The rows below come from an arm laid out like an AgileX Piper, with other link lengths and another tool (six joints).
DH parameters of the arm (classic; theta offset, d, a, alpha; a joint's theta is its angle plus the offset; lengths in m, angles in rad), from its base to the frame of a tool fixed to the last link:
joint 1: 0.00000 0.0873 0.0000 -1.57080
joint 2: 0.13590 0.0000 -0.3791 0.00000
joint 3: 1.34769 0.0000 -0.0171 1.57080
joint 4: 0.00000 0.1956 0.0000 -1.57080
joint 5: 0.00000 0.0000 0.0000 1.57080
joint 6: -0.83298 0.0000 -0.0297 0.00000
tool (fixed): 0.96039 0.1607 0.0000 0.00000
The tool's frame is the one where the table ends.
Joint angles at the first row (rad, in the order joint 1, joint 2, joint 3, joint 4, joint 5, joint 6):
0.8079 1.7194 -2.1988 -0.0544 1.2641 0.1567
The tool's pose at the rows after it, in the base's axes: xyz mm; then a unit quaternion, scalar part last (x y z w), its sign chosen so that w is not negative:
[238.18 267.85 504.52 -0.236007 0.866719 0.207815 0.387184]
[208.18 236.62 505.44 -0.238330 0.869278 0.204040 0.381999]
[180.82 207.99 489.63 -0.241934 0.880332 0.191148 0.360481]
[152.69 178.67 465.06 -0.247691 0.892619 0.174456 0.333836]
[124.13 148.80 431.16 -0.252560 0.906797 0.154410 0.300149]
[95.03 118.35 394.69 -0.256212 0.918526 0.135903 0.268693]
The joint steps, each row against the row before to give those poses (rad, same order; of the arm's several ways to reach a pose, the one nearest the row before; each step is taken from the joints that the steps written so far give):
0.0000 -0.1105 0.0738 0.0135 0.0010 -0.0147
0.0000 -0.1166 0.1306 0.0002 0.0000 -0.0031
0.0000 -0.1085 0.1618 0.0000 0.0020 0.0000
0.0000 -0.1101 0.1781 0.0000 0.0003 -0.0034
0.0000 -0.1099 0.1948 0.0000 -0.0010 0.0000
0.0002 -0.1108 0.1900 -0.0001 -0.0021 0.0012

